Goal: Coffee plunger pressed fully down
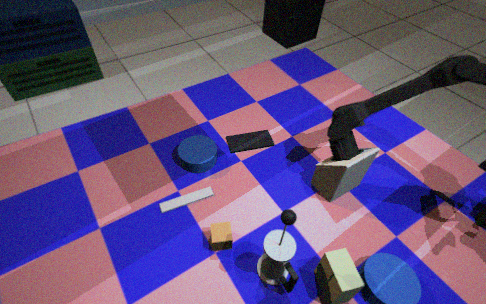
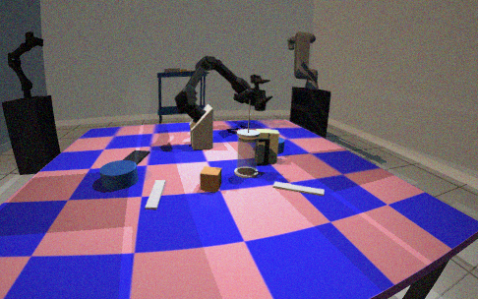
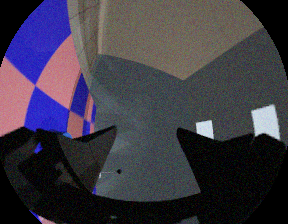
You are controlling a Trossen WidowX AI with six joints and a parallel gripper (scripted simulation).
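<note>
Right now my gripper tip is 39 cm short of the coffee press, 24 cm to the left of it and 12 cm above it. Also, from my gripper tip: pale yellow box: 30 cm ahead, 15 cm to the right, 19 cm below; then black slab: 18 cm ahead, 63 cm to the right, 24 cm below.
</note>
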